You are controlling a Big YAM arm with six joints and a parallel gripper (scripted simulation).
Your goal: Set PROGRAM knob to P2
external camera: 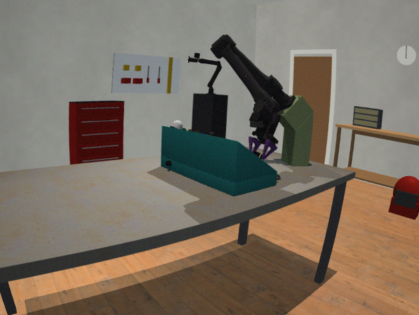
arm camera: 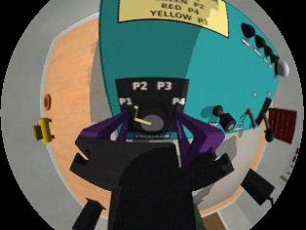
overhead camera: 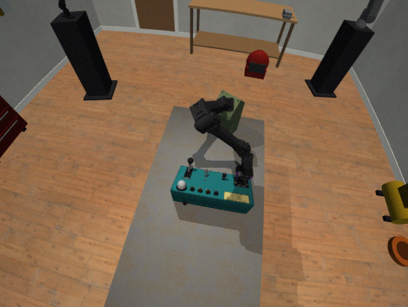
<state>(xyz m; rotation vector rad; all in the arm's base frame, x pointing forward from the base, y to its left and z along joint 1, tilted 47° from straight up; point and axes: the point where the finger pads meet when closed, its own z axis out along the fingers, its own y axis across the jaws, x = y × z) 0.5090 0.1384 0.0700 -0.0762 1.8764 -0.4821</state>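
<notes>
The small black knob is 120 mm to the right of my hand and 30 mm behind it. Round my hand: toggle: 230 mm to the right, 60 mm behind; then black-ball lever: 340 mm to the right, 110 mm behind, 10 mm above; then teal console: 180 mm to the right, 20 mm below, 10 mm behind.
</notes>
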